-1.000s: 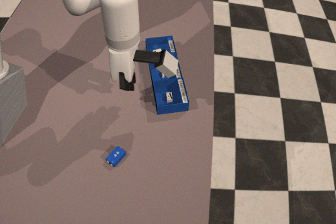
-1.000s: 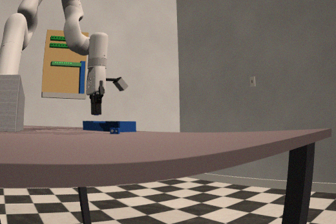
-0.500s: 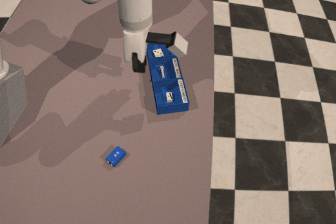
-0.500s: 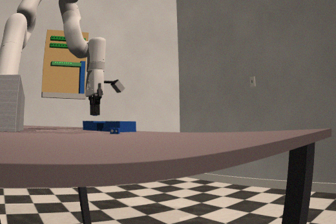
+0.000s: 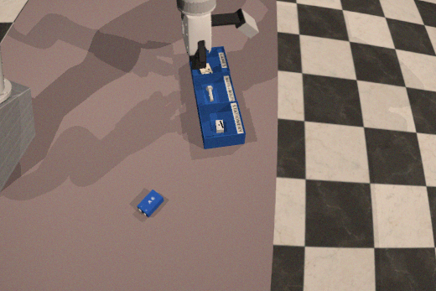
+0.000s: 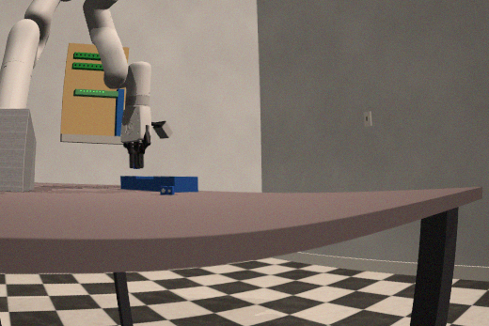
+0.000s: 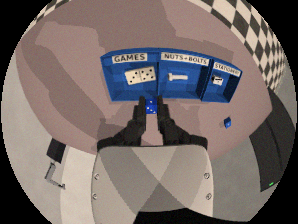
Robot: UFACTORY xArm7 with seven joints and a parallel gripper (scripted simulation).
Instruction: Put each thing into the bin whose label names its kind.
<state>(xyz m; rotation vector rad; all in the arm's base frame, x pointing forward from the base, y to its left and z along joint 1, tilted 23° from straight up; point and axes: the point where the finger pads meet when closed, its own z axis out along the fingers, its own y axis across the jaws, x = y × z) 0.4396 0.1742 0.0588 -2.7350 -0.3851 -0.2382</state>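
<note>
My hand is 7 cm above the cream domino, 2 cm to the right of it and 2 cm short of it. The rest, counted from my hand: blue three-part bin 6 cm below, 5 cm to the right, 4 cm ahead; then blue die 1 cm below; then bolt 7 cm below, 4 cm to the right, 3 cm ahead.
</note>
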